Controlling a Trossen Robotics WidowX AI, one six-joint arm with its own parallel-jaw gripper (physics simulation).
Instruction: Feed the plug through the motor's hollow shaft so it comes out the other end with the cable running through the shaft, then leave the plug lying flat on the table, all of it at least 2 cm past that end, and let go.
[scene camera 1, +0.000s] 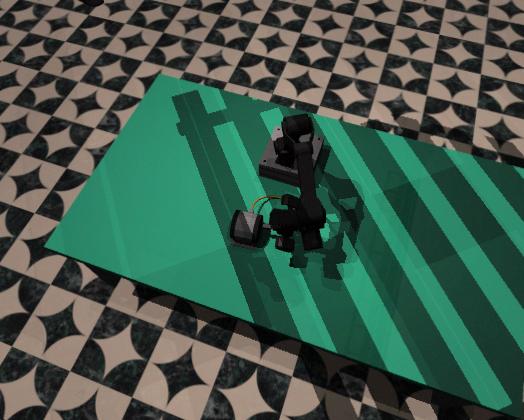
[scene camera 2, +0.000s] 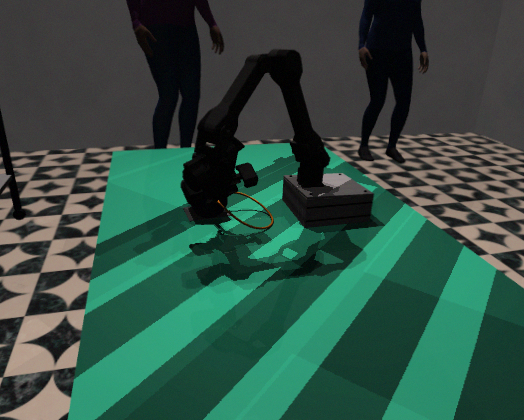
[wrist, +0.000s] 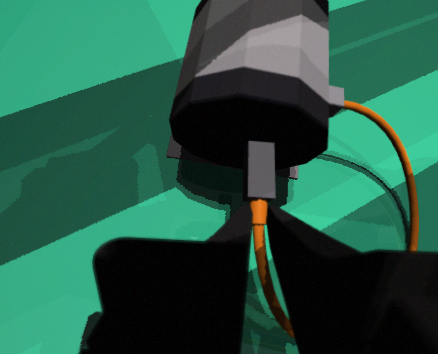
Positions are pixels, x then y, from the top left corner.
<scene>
my gripper: scene camera 1; scene camera 2 217, 200; wrist
same spot on my gripper: (wrist: 149, 288) = (scene camera 1: 279, 232)
</scene>
